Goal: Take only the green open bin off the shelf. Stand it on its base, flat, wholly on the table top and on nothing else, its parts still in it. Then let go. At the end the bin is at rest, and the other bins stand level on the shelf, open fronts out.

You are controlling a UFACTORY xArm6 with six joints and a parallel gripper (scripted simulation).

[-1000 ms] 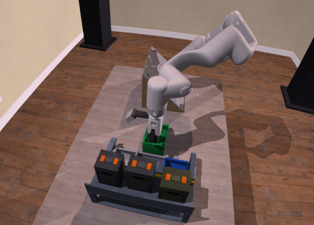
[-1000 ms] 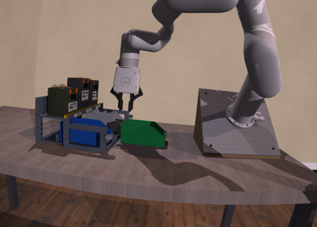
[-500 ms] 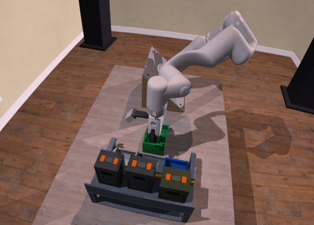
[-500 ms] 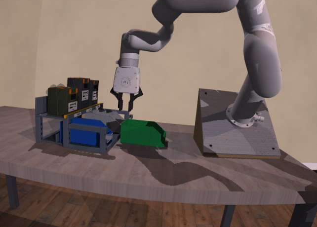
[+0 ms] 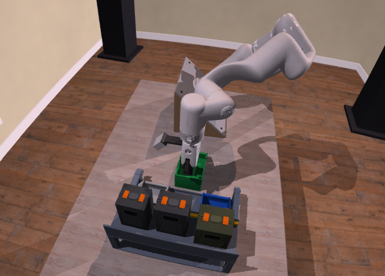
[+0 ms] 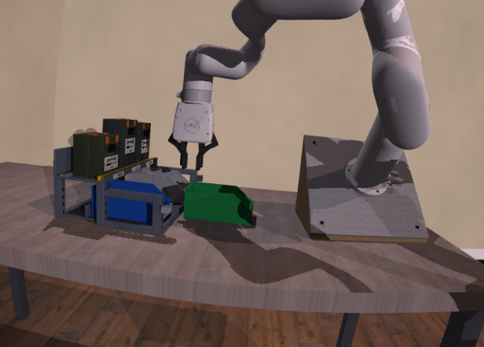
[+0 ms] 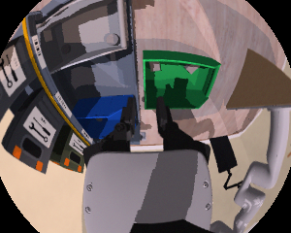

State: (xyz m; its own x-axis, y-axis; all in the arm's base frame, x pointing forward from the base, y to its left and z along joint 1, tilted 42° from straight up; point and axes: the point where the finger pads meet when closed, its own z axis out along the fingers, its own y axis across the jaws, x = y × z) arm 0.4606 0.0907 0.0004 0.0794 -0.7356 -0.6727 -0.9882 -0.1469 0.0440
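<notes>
My hand is 100 mm above the green open bin, 80 mm past it and 10 mm to the left of it. Round my hand: grey bin: 120 mm ahead, 100 mm to the right, 90 mm below; olive box: 200 mm ahead, 130 mm to the left, 10 mm above; blue bin: 120 mm to the left, 110 mm ahead, 90 mm below.
</notes>
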